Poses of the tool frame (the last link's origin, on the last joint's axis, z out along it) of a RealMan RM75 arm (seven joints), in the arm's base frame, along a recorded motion.
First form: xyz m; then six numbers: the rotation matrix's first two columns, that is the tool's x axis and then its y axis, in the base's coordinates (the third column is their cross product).
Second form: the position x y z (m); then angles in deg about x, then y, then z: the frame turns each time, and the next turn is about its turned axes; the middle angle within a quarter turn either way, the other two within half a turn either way. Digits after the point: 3 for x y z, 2 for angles.
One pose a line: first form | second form
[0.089, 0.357, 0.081, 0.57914, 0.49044, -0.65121, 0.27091, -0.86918, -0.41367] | [0.089, 0.357, 0.081, -174.33, -50.26, -25.07]
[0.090, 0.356, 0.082, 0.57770, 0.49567, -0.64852, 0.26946, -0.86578, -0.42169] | [0.090, 0.356, 0.082, -173.80, -50.40, -25.01]
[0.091, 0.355, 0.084, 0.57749, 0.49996, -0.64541, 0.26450, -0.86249, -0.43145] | [0.091, 0.355, 0.084, -172.91, -50.57, -24.61]
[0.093, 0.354, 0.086, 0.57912, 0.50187, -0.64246, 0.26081, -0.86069, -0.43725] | [0.093, 0.354, 0.086, -172.25, -50.57, -24.24]
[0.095, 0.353, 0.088, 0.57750, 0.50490, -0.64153, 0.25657, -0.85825, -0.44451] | [0.095, 0.353, 0.088, -171.62, -50.81, -23.95]
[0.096, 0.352, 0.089, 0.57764, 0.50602, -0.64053, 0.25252, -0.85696, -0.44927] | [0.096, 0.352, 0.089, -171.08, -50.92, -23.61]
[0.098, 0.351, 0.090, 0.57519, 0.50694, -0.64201, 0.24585, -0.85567, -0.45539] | [0.098, 0.351, 0.090, -170.42, -51.28, -23.14]
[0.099, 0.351, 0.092, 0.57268, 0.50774, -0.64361, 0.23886, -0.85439, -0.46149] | [0.099, 0.351, 0.092, -169.74, -51.65, -22.64]
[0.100, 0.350, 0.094, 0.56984, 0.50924, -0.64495, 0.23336, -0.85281, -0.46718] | [0.100, 0.350, 0.094, -169.17, -51.99, -22.27]
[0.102, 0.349, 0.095, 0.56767, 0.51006, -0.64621, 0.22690, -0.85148, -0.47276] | [0.102, 0.349, 0.095, -168.51, -52.31, -21.79]
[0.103, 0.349, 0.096, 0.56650, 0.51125, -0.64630, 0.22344, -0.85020, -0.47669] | [0.103, 0.349, 0.096, -168.09, -52.48, -21.53]
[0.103, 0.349, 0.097, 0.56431, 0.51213, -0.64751, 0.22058, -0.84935, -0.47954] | [0.103, 0.349, 0.097, -167.82, -52.71, -21.35]
